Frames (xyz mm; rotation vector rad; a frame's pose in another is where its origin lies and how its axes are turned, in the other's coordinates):
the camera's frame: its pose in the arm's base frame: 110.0 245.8 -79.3 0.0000 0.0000 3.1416
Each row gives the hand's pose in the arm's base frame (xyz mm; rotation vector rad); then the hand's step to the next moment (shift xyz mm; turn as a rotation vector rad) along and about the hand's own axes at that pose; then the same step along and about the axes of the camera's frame.
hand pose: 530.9 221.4 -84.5 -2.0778 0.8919 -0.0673
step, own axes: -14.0 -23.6 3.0 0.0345 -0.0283 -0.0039
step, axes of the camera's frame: -4.1 -19.7 18.9 -0.0404 0.0131 0.0141
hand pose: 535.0 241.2 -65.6 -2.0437 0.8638 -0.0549
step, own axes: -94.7 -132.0 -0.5 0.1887 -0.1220 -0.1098
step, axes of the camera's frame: -1.5 -103.6 125.1 -0.1723 0.1470 0.1060
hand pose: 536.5 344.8 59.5 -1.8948 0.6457 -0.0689
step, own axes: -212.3 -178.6 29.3 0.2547 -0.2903 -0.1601
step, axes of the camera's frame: 99.0 -171.7 196.3 -0.2790 0.1744 0.2579
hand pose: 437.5 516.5 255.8 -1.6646 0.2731 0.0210
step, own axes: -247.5 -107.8 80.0 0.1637 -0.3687 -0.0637
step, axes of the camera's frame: 207.9 -129.0 139.3 -0.2198 0.0578 0.3393
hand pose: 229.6 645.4 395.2 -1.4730 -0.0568 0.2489
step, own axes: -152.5 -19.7 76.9 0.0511 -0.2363 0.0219
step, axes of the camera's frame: 160.4 -43.0 44.6 -0.0766 -0.0134 0.2299
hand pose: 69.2 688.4 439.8 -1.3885 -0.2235 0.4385
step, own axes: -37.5 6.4 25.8 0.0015 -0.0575 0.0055
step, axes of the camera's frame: 45.2 -8.0 2.1 -0.0087 0.0012 0.0571
